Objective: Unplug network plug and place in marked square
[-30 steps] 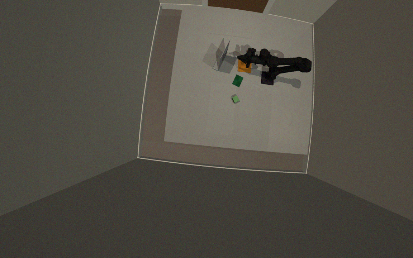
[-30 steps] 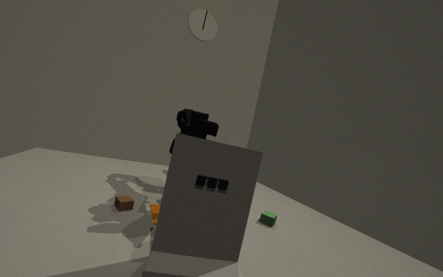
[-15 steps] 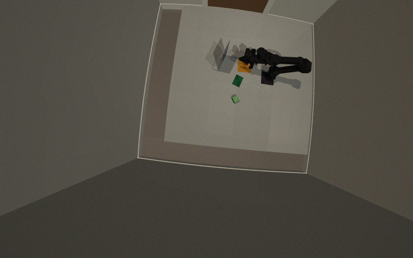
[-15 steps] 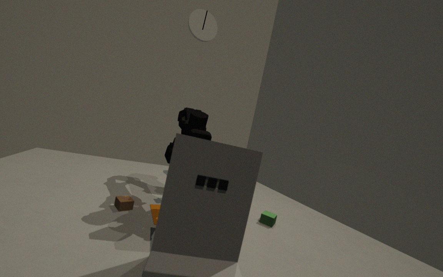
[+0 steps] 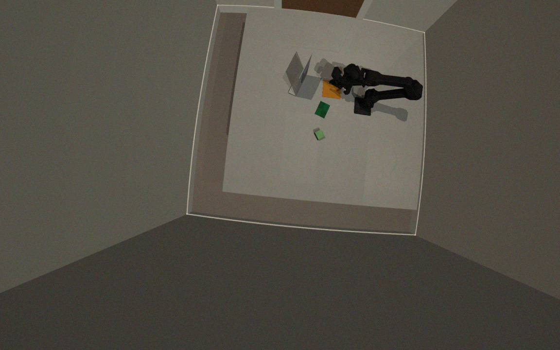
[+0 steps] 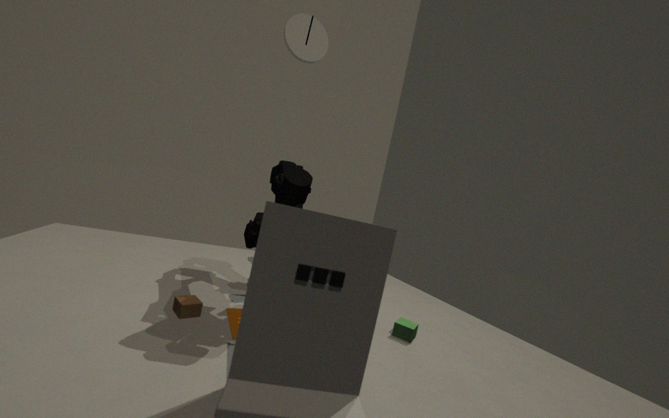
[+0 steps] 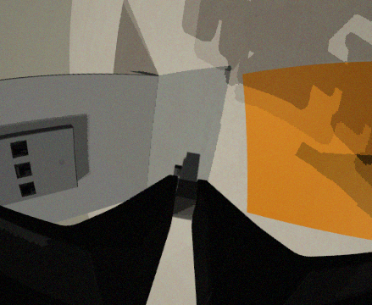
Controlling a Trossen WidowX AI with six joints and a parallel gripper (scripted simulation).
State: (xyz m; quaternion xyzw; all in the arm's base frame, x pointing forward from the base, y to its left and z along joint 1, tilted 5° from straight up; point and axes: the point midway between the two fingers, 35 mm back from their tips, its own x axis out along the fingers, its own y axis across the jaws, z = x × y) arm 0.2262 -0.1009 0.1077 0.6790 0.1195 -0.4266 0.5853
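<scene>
My gripper tip is 40 mm past the orange marked square and 90 mm above it. Round my gripper tip: network plug right at my gripper tip; then grey upright panel 170 mm ahead, 30 mm to the right, 10 mm above; then dark green flat patch 40 mm ahead, 140 mm to the left, 90 mm below.
</scene>
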